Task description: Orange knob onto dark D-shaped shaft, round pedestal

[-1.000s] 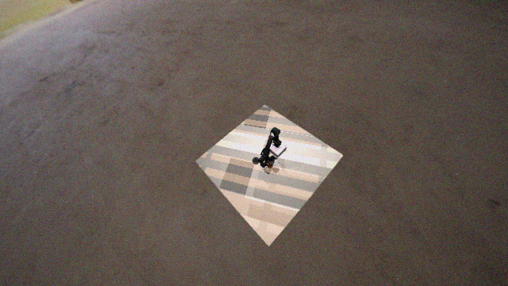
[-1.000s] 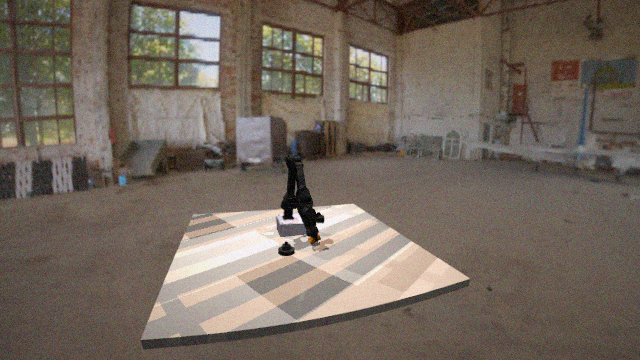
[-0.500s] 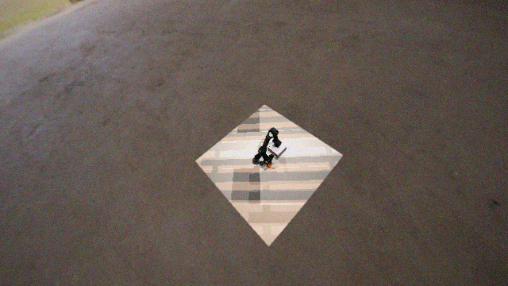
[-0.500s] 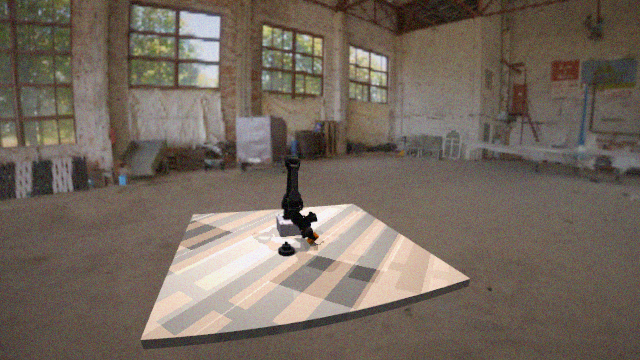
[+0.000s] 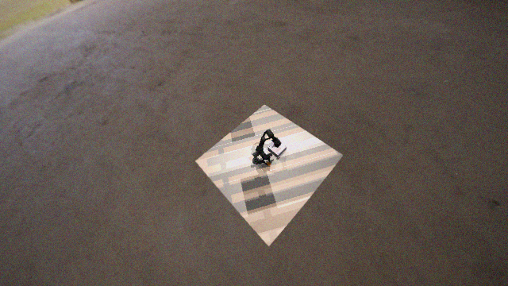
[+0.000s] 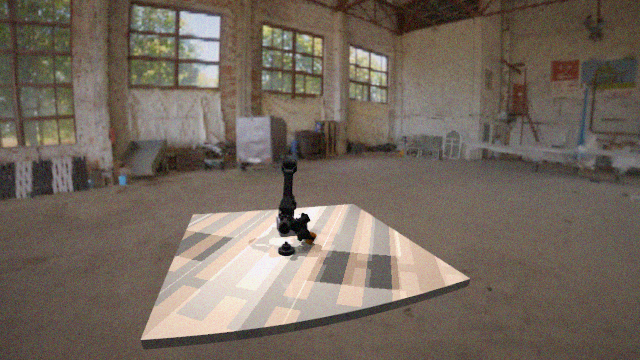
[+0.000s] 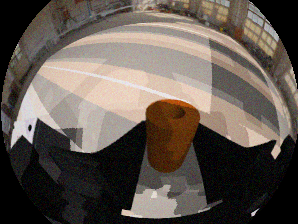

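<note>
My gripper tip is now 1 cm to the left of the orange knob. From my gripper tip the other things lie so: dark round pedestal: 17 cm to the right, 5 cm ahead, 1 cm below.
</note>
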